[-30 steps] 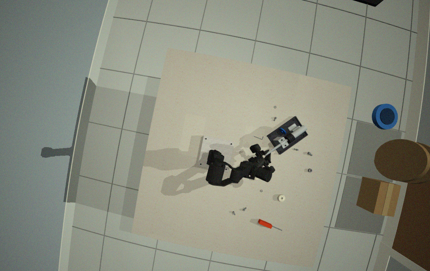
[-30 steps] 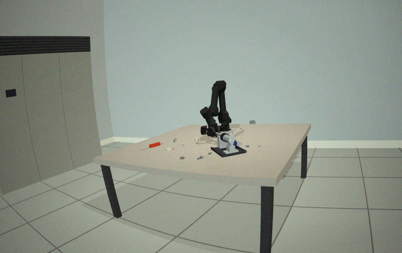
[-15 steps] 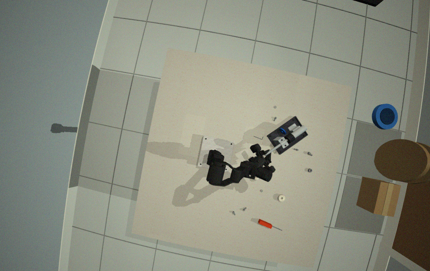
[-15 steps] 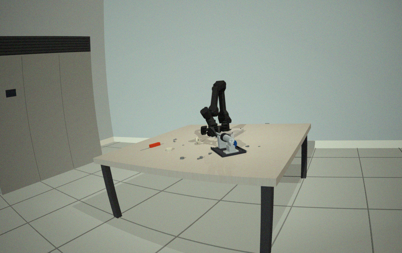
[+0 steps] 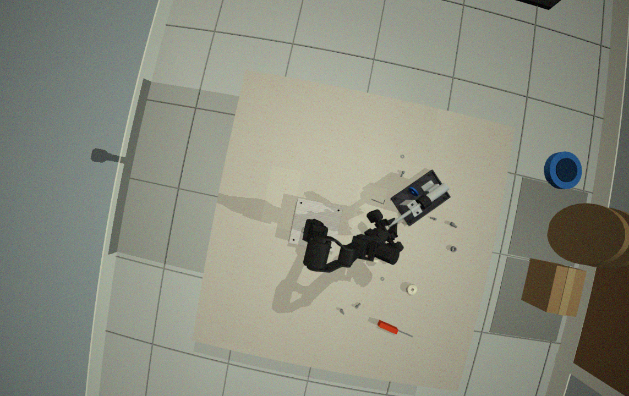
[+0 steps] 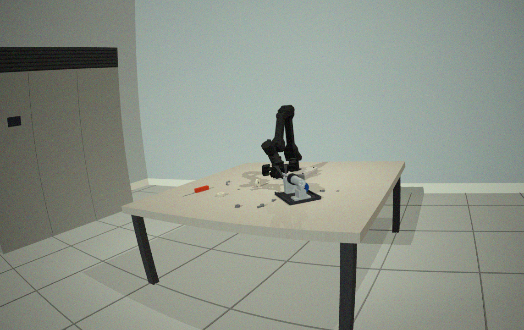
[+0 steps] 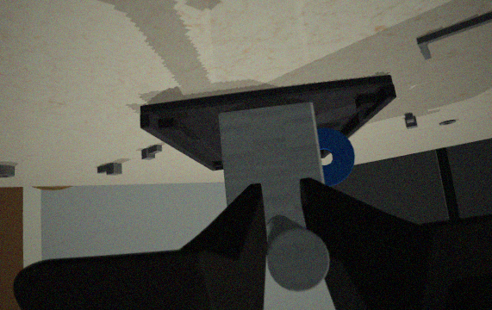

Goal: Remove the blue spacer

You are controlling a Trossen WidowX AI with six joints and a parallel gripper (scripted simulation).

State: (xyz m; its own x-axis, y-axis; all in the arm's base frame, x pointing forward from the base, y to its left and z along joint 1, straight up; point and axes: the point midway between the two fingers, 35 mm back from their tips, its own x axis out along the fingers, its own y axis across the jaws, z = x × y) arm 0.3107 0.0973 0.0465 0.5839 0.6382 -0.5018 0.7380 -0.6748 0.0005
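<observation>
The grey shaft is 50 mm to the left of my gripper tip, 40 mm ahead of it and 20 mm above it. From my gripper tip the other things lie so: white ring (290 mm to the right, 180 mm ahead, 50 mm below); then blue spacer (140 mm to the left, 60 mm ahead, 30 mm below).
</observation>
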